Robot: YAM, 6 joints.
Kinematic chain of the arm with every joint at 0, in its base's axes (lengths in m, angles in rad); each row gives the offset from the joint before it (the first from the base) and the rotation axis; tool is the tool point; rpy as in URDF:
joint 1: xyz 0 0 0.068 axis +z
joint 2: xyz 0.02 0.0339 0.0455 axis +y
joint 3: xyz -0.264 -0.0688 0 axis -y
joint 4: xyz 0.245 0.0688 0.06 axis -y
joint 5: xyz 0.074 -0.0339 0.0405 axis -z
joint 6: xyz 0.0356 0 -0.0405 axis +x
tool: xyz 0 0 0 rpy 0 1.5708 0
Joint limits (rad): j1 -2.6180..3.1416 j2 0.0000..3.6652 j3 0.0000..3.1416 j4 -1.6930..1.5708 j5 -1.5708..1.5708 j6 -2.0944..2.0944
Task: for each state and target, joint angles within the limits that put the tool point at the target. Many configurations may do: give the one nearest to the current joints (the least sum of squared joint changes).
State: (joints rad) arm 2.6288 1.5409 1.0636 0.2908 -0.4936 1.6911
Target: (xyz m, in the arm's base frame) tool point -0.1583 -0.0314 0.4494
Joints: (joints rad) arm 3.1416 0.8441 1.0081 0.2849 -1.0801 1.6911
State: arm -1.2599 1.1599 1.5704 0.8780 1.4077 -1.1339
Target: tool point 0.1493 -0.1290 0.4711
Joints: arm -0.5320 1.0974 1.1138 0.8436 1.4760 -1.1339
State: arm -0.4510 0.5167 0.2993 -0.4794 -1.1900 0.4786
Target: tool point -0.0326 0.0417 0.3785
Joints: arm -0.2319 0.0319 0.8509 -0.3849 -1.1931 0.4786
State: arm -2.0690 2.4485 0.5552 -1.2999 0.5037 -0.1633
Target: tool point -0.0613 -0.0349 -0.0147
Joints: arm -2.3442 2.7832 0.5803 -1.0575 0.5790 -0.1633
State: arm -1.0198 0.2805 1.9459 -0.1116 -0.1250 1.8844
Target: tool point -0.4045 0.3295 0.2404
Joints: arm -0.6732 0.0000 2.8183 -1.0041 -0.1529 1.8844
